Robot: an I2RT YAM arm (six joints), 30 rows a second.
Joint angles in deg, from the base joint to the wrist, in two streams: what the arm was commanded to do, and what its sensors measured. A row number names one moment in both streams.
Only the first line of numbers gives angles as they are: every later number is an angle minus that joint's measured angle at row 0.
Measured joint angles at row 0:
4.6, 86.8, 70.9, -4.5, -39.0, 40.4
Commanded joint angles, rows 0 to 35:
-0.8, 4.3, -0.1, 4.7, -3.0, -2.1
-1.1, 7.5, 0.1, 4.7, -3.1, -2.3
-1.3, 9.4, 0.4, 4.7, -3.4, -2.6
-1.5, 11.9, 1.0, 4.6, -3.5, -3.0
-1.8, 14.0, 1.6, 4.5, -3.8, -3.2
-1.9, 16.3, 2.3, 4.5, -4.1, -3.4
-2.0, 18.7, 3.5, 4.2, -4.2, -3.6
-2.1, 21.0, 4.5, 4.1, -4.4, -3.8
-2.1, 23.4, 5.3, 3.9, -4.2, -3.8
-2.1, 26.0, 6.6, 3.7, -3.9, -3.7
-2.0, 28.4, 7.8, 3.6, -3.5, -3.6
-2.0, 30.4, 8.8, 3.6, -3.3, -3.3
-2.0, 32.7, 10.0, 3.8, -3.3, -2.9
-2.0, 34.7, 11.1, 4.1, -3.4, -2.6
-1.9, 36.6, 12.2, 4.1, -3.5, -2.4
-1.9, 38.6, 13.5, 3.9, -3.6, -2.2
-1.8, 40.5, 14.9, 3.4, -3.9, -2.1
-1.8, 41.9, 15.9, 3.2, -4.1, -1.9
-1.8, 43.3, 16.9, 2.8, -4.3, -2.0
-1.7, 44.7, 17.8, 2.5, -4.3, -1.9
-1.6, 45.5, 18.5, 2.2, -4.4, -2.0
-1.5, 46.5, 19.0, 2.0, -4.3, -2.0
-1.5, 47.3, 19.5, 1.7, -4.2, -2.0
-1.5, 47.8, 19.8, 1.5, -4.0, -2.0
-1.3, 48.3, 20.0, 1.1, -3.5, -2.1
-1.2, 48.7, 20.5, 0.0, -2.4, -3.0
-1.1, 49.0, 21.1, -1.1, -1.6, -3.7
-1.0, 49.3, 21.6, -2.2, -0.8, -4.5
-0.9, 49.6, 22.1, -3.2, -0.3, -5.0
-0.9, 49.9, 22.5, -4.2, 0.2, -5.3
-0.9, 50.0, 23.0, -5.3, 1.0, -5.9
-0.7, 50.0, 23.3, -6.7, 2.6, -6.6
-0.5, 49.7, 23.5, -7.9, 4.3, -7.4
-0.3, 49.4, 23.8, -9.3, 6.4, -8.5
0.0, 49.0, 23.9, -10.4, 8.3, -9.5
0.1, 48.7, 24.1, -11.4, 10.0, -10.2
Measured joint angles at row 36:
-0.3, 49.6, 23.4, -7.8, 4.1, -6.6
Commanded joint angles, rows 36 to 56:
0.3, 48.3, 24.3, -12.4, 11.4, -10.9
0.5, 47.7, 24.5, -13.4, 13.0, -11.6
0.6, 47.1, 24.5, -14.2, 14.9, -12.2
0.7, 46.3, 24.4, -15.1, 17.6, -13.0
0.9, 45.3, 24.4, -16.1, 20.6, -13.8
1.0, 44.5, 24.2, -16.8, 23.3, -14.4
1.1, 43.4, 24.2, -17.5, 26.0, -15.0
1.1, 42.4, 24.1, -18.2, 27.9, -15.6
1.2, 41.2, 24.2, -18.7, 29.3, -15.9
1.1, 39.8, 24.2, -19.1, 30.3, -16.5
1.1, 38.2, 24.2, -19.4, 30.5, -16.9
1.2, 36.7, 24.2, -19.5, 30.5, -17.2
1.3, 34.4, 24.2, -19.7, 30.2, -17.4
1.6, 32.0, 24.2, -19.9, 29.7, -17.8
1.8, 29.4, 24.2, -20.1, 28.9, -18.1
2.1, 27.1, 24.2, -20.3, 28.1, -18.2
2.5, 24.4, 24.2, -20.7, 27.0, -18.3
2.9, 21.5, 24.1, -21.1, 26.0, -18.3
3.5, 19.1, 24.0, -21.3, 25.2, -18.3
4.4, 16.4, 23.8, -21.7, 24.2, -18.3
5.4, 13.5, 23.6, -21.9, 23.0, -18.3
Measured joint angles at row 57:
3.9, 18.6, 23.7, -21.5, 26.5, -17.1
